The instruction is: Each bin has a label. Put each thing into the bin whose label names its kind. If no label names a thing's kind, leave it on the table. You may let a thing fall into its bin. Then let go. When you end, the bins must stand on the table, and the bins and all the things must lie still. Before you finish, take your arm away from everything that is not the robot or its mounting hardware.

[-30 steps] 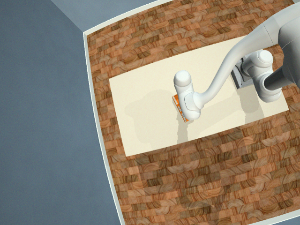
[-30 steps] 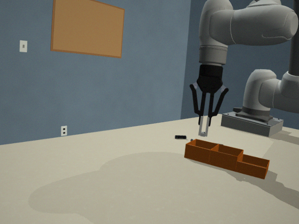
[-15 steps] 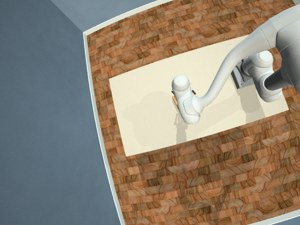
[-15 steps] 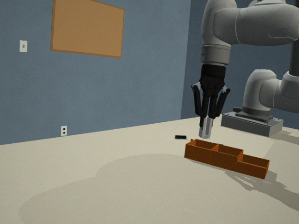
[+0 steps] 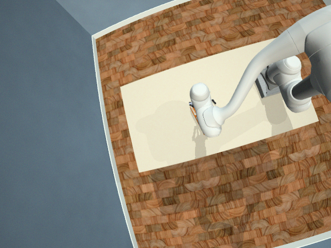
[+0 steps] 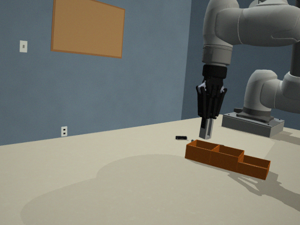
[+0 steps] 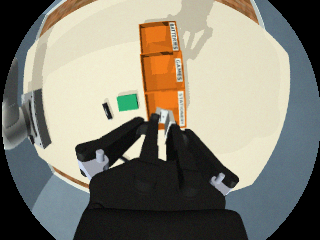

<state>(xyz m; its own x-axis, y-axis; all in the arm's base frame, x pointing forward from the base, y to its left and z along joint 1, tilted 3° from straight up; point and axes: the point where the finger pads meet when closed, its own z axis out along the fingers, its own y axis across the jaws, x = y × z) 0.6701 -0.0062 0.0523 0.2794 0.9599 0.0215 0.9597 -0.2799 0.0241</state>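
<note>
Right now the green flat thing is 9 cm behind my hand, 1 cm to the left of it and 10 cm below it. From my hand the other things lie so: tiny pale thing 14 cm behind, 10 cm to the right, 10 cm below; white thing 3 cm below; joined orange bins 8 cm to the left, 8 cm below.
</note>
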